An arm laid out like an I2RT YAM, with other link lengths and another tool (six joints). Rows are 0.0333 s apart.
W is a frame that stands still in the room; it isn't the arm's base.
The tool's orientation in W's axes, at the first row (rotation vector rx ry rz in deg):
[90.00, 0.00, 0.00]
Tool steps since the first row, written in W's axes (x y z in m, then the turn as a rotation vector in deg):
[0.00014, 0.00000, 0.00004, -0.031, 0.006, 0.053]
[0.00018, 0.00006, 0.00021, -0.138, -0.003, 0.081]
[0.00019, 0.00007, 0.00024, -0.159, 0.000, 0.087]
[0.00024, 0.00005, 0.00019, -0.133, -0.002, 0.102]
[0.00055, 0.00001, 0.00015, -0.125, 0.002, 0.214]
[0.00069, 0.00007, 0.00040, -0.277, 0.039, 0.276]
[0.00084, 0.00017, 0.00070, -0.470, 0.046, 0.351]
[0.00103, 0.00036, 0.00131, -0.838, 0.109, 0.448]
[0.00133, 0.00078, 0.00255, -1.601, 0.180, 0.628]
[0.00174, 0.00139, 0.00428, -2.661, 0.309, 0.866]
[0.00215, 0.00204, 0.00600, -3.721, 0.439, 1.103]
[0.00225, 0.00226, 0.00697, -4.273, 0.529, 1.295]
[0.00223, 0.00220, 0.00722, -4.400, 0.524, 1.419]
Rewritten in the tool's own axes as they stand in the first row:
[0.00014, 0.00004, 0.00000, -0.031, 0.053, -0.006]
[0.00018, 0.00021, -0.00006, -0.138, 0.081, 0.003]
[0.00019, 0.00024, -0.00007, -0.159, 0.087, 0.000]
[0.00024, 0.00019, -0.00005, -0.133, 0.102, 0.002]
[0.00055, 0.00015, -0.00001, -0.125, 0.214, -0.002]
[0.00069, 0.00040, -0.00007, -0.277, 0.276, -0.039]
[0.00084, 0.00070, -0.00017, -0.470, 0.351, -0.046]
[0.00103, 0.00131, -0.00036, -0.838, 0.448, -0.109]
[0.00133, 0.00255, -0.00078, -1.601, 0.628, -0.180]
[0.00174, 0.00428, -0.00139, -2.661, 0.866, -0.309]
[0.00215, 0.00600, -0.00204, -3.721, 1.103, -0.439]
[0.00225, 0.00697, -0.00226, -4.273, 1.295, -0.529]
[0.00223, 0.00722, -0.00220, -4.400, 1.419, -0.524]

